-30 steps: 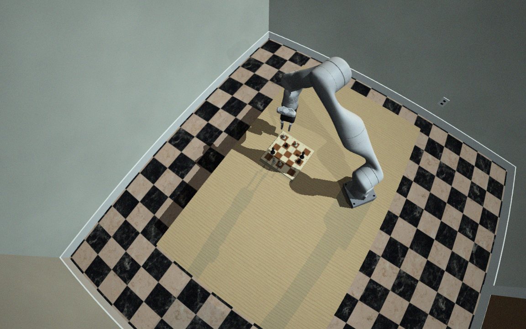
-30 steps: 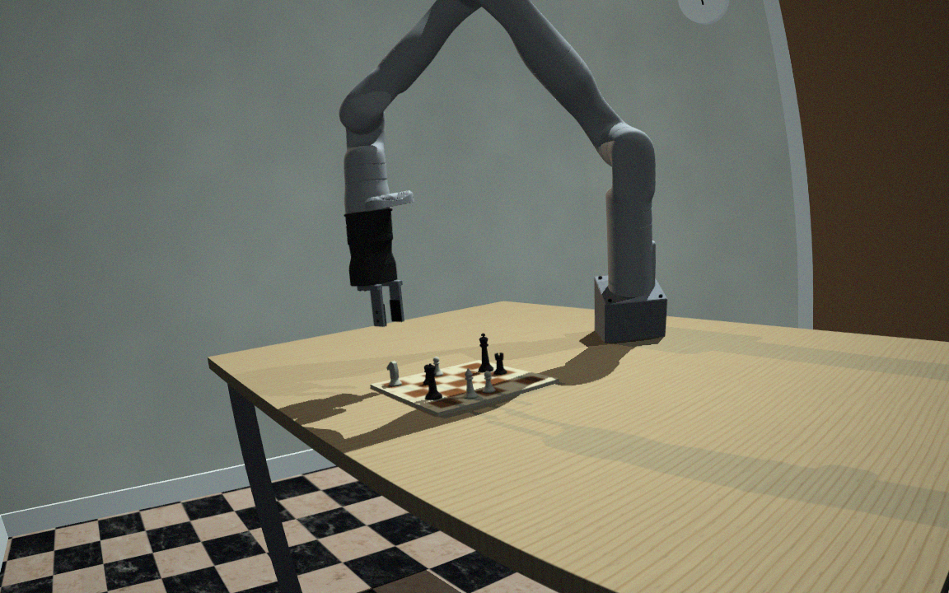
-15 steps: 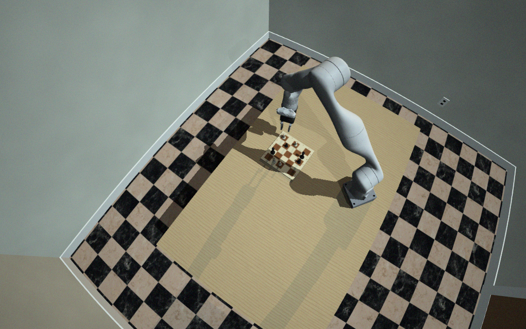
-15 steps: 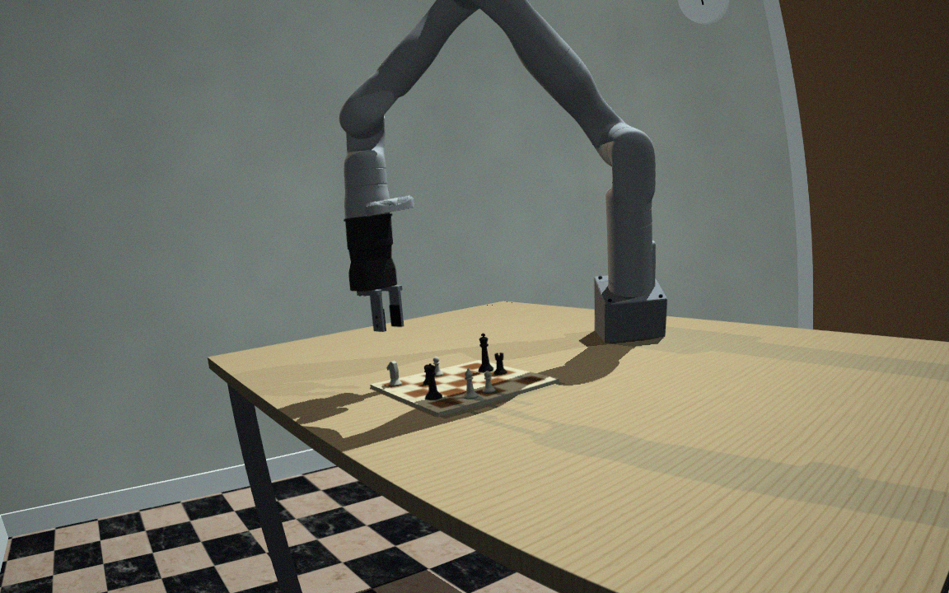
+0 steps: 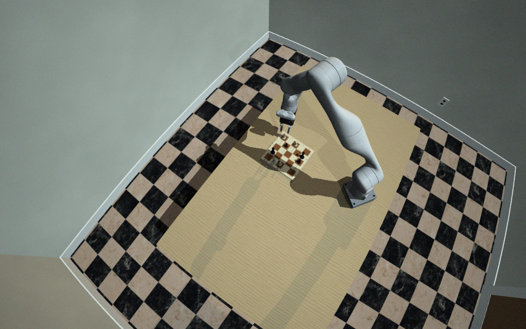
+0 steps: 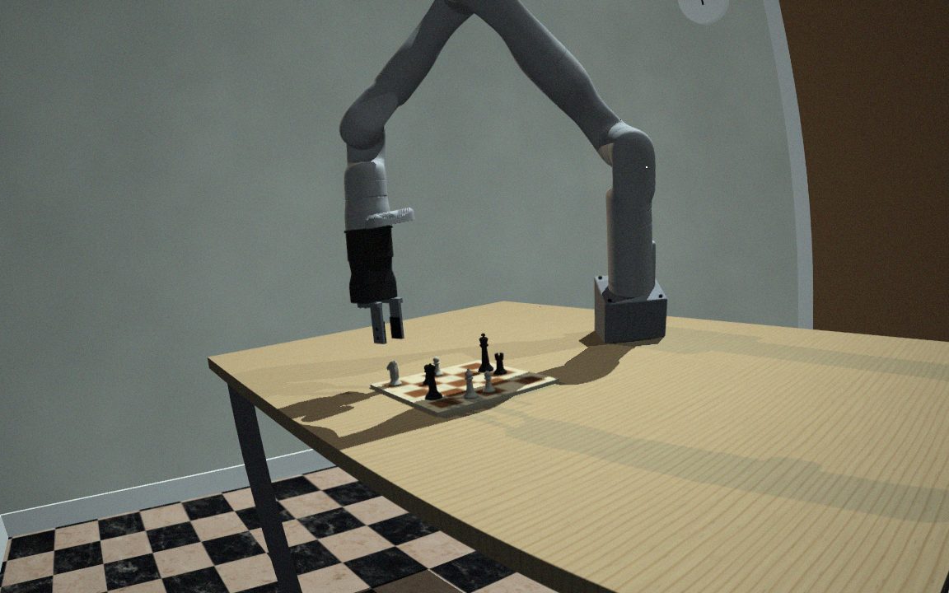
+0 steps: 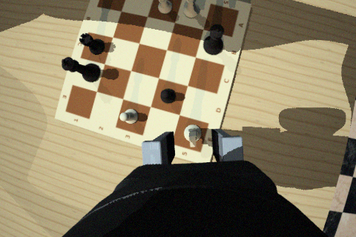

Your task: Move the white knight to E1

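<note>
Now: the black pawn 50 mm behind my hand, 30 mm to the left of it and 80 mm below it. Round my hand: black king: 160 mm behind, 20 mm to the left, 60 mm below; chessboard: 90 mm behind, 60 mm to the left, 90 mm below.
</note>
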